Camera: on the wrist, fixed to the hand. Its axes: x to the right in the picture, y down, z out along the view.
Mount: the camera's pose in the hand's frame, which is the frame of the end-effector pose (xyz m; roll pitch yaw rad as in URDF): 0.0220 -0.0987 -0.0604 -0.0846 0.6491 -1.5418
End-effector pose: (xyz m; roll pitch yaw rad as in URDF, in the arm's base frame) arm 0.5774 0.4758 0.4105 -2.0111 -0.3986 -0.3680
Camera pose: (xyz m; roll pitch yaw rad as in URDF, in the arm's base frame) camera 0.5501 0.4728 0.5251 0.9886 -1.1439 -2.9848
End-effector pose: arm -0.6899 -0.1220 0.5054 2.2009 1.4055 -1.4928
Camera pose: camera -0.5864 -0.0739 0.4764 -1.8316 0.0701 0.3620
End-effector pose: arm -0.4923 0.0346 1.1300 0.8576 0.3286 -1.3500
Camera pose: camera -0.5142 0.0461 1.0148 -1.4747 1.2589 2.0012
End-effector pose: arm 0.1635 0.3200 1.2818 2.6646 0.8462 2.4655
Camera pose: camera 0.0750 0.2430 1.2709 -2.3885 -0.0965 -2.3917
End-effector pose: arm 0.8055 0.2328 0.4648 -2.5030 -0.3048 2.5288
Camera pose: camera 0.7898 0.1910 0.5738 2.2310 -1.1750 -1.4220
